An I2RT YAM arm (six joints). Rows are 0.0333 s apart.
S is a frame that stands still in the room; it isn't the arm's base.
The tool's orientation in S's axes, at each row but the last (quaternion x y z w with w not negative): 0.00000 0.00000 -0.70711 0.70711; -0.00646 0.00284 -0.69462 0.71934; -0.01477 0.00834 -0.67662 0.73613; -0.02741 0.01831 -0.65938 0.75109; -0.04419 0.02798 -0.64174 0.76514; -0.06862 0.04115 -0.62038 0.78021; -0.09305 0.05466 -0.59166 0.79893; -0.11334 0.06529 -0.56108 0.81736; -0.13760 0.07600 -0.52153 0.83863; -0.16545 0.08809 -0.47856 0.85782; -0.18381 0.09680 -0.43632 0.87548
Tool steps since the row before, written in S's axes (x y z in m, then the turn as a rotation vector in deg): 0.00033 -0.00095 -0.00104 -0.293 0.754 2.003; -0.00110 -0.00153 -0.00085 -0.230 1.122 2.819; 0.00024 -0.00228 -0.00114 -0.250 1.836 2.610; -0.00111 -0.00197 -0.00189 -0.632 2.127 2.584; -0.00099 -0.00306 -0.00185 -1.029 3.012 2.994; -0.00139 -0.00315 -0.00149 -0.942 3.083 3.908; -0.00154 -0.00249 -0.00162 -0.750 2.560 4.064; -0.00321 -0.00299 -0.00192 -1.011 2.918 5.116; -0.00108 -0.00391 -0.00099 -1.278 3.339 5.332; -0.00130 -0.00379 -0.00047 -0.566 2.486 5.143; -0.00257 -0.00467 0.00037 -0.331 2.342 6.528
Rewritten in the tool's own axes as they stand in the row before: 0.00095 0.00033 -0.00104 -0.754 -0.293 2.003; 0.00149 -0.00114 -0.00087 -1.116 -0.228 2.822; 0.00228 0.00009 -0.00116 -1.830 -0.181 2.620; 0.00179 -0.00123 -0.00199 -2.169 -0.520 2.574; 0.00281 -0.00131 -0.00204 -3.104 -0.799 2.971; 0.00272 -0.00180 -0.00185 -3.134 -0.844 3.890; 0.00189 -0.00180 -0.00210 -2.574 -0.845 4.036; 0.00159 -0.00343 -0.00294 -2.981 -1.229 5.031; 0.00301 -0.00225 -0.00183 -3.473 -1.348 5.228; 0.00253 -0.00270 -0.00160 -2.374 -1.130 5.103; 0.00219 -0.00460 -0.00162 -2.131 -1.602 6.411
